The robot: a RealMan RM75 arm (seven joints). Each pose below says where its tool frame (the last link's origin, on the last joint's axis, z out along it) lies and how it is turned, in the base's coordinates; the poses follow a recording.
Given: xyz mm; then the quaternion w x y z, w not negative.
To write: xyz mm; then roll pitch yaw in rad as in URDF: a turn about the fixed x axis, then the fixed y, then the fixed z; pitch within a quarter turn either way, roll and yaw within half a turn. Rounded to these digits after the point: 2 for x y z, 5 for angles.
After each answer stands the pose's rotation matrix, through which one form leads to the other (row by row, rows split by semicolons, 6 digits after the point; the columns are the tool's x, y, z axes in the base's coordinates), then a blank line. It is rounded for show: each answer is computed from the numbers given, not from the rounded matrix.
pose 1, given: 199.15 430.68 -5.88 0.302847 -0.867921 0.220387 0.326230
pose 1, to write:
199.15 430.68 -5.88 -2.57756 0.77508 -0.26190
0.690007 -0.580153 -0.432797; -0.184962 -0.719426 0.669489; -0.699771 -0.381901 -0.603715

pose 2, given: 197.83 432.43 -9.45 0.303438 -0.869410 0.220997 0.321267
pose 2, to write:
197.83 432.43 -9.45 -2.57743 0.76529 -0.26560
0.695896 -0.579243 -0.424507; -0.189305 -0.718172 0.669622; -0.692743 -0.385626 -0.609426

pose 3, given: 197.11 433.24 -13.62 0.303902 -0.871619 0.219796 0.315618
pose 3, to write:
197.11 433.24 -13.62 -2.57603 0.75294 -0.26530
0.704150 -0.574990 -0.416604; -0.191323 -0.718667 0.668516; -0.683789 -0.391030 -0.616058

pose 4, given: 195.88 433.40 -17.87 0.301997 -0.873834 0.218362 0.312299
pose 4, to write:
195.88 433.40 -17.87 -2.58032 0.74461 -0.26557
0.709575 -0.570251 -0.413905; -0.192997 -0.722232 0.664179; -0.677684 -0.391402 -0.622535

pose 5, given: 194.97 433.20 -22.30 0.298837 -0.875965 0.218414 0.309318
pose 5, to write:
194.97 433.20 -22.30 -2.58912 0.73751 -0.27050
0.713236 -0.567517 -0.411363; -0.197775 -0.725984 0.658660; -0.672443 -0.388423 -0.630038

